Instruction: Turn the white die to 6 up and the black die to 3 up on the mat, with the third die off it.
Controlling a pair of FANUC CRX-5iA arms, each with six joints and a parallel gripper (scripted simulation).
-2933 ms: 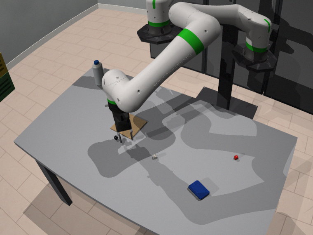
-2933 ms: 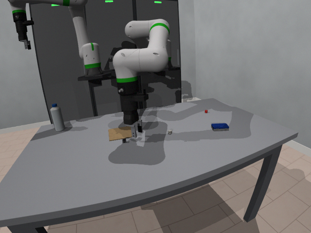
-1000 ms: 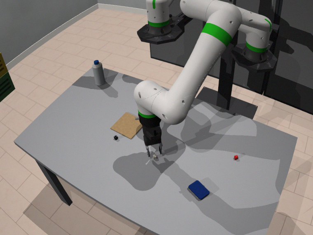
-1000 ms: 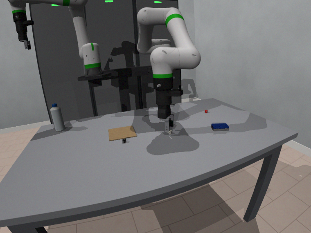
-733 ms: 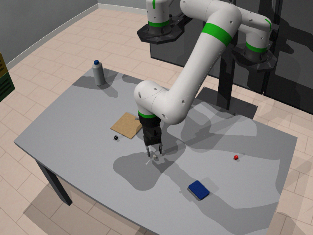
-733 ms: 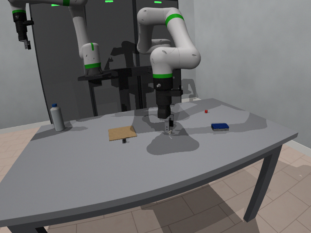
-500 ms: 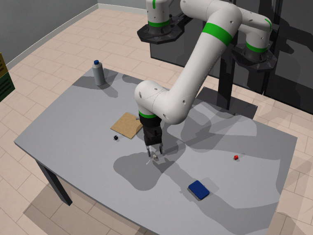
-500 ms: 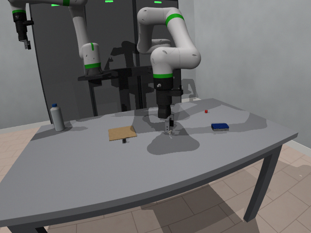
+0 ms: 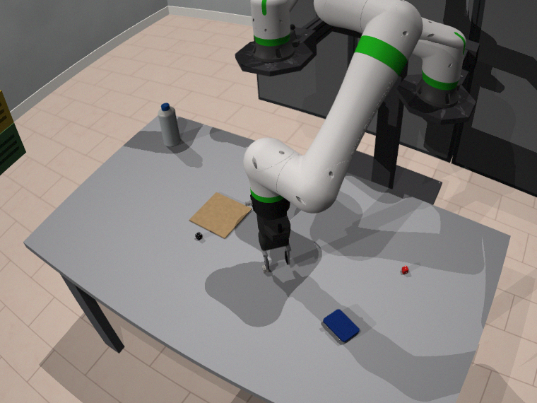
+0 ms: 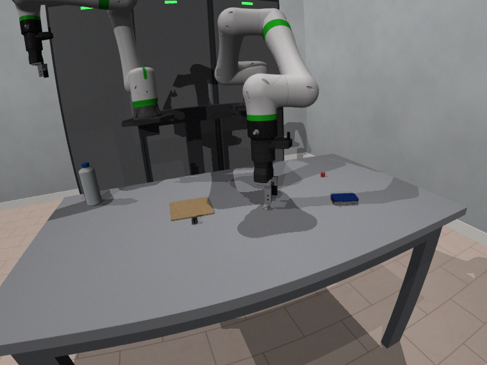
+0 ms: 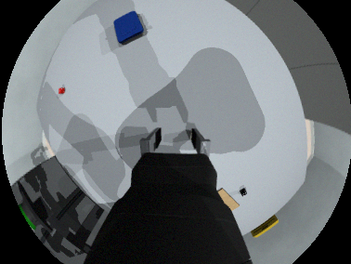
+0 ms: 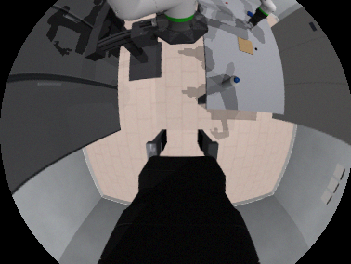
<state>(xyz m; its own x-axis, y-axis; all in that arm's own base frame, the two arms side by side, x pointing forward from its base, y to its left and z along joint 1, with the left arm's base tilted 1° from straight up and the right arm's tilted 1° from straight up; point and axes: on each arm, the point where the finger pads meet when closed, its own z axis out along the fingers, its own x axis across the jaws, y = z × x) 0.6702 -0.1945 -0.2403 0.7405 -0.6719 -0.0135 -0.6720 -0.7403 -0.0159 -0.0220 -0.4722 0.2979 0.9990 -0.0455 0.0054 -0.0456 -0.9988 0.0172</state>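
Note:
The white die is 20 mm ahead of my left hand, 30 mm to the right of it and 40 mm below it. Also, from my left hand: tan mat: 110 mm behind, 250 mm to the right, 40 mm below; blue-topped box: 100 mm ahead, 240 mm to the left, 30 mm below; black die: 260 mm to the right, 40 mm below.

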